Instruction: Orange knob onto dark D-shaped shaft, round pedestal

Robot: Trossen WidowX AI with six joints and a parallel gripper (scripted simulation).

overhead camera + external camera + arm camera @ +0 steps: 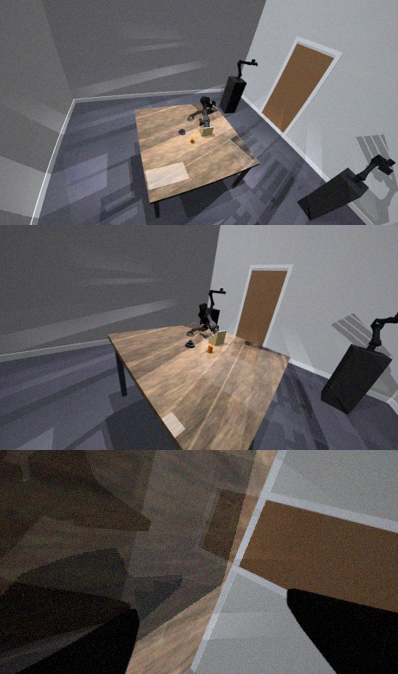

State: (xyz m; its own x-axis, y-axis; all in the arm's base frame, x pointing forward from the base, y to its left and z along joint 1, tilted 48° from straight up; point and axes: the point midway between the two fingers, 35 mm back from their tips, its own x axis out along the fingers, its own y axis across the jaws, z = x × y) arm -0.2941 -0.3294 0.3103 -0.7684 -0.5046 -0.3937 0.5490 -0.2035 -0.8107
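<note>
The orange knob is 55 cm ahead of my gripper tip and 58 cm to the left of it. Also, from my gripper tip: round pedestal: 64 cm ahead, 40 cm to the left.
</note>
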